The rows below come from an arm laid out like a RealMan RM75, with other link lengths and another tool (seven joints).
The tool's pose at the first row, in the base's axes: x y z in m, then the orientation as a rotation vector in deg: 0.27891, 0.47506, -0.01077, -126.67, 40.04, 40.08
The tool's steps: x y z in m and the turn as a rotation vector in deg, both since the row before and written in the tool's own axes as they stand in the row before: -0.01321, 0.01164, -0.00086, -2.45, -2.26, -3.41; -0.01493, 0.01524, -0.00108, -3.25, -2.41, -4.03; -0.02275, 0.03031, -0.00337, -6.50, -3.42, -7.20; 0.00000, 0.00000, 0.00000, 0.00, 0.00, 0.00; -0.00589, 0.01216, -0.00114, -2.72, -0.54, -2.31; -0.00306, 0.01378, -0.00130, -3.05, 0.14, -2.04; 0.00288, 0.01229, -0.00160, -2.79, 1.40, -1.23; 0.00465, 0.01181, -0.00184, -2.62, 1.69, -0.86; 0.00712, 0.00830, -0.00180, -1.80, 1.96, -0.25; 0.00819, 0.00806, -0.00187, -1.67, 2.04, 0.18; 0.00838, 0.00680, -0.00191, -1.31, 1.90, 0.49; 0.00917, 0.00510, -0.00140, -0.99, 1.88, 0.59; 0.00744, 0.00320, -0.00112, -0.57, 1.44, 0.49; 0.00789, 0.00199, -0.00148, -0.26, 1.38, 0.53; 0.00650, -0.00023, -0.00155, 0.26, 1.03, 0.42
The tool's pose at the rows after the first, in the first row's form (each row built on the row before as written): 0.26220, 0.47094, -0.00694, -128.40, 34.44, 41.95; 0.24252, 0.46327, -0.00375, -130.67, 27.75, 43.98; 0.21074, 0.44246, -0.00171, -135.19, 15.65, 46.73; 0.21074, 0.44246, -0.00171, -135.19, 15.65, 46.73; 0.20208, 0.43215, -0.00334, -137.33, 11.67, 47.11; 0.19589, 0.42004, -0.00735, -140.04, 8.10, 46.87; 0.19581, 0.40905, -0.01376, -143.10, 6.03, 45.33; 0.19799, 0.39829, -0.02038, -146.14, 4.55, 43.48; 0.20337, 0.39067, -0.02636, -148.57, 4.22, 41.27; 0.20999, 0.38315, -0.03230, -150.94, 4.51, 39.03; 0.21716, 0.37658, -0.03735, -152.93, 5.29, 36.96; 0.22515, 0.37159, -0.04217, -154.59, 6.31, 34.84; 0.23182, 0.36824, -0.04550, -155.66, 7.20, 33.17; 0.23926, 0.36575, -0.04812, -156.39, 8.21, 31.51; 0.24583, 0.36522, -0.04926, -156.48, 9.11, 30.17
